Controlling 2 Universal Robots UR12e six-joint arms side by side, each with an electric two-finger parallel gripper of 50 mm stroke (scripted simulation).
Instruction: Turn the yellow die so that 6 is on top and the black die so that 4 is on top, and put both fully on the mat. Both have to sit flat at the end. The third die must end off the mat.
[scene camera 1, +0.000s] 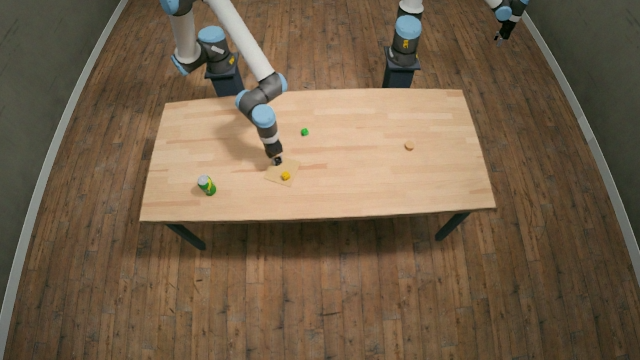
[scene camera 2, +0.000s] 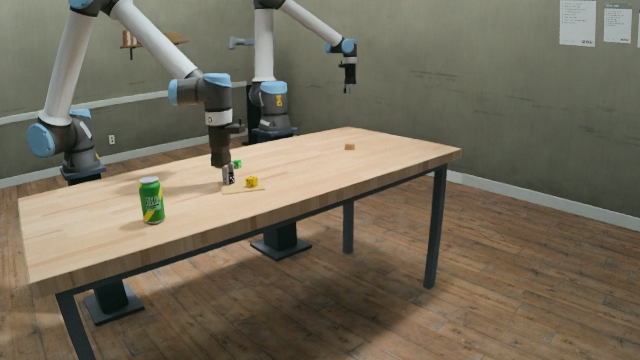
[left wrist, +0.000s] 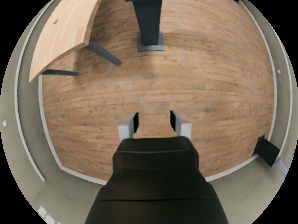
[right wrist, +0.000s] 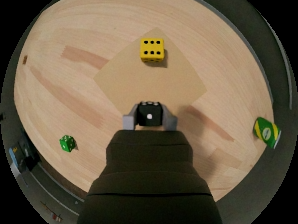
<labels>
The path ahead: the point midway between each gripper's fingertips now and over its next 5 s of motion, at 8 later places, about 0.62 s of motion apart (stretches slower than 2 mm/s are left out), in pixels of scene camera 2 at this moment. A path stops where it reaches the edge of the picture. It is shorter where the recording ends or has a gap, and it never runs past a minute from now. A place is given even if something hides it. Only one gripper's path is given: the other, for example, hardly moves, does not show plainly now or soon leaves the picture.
My right gripper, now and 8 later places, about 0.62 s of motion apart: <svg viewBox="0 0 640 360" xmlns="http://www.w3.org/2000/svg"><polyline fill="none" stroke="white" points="228,183 228,167 227,157 228,157 228,157 226,158 226,160 227,168 227,172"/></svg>
</labels>
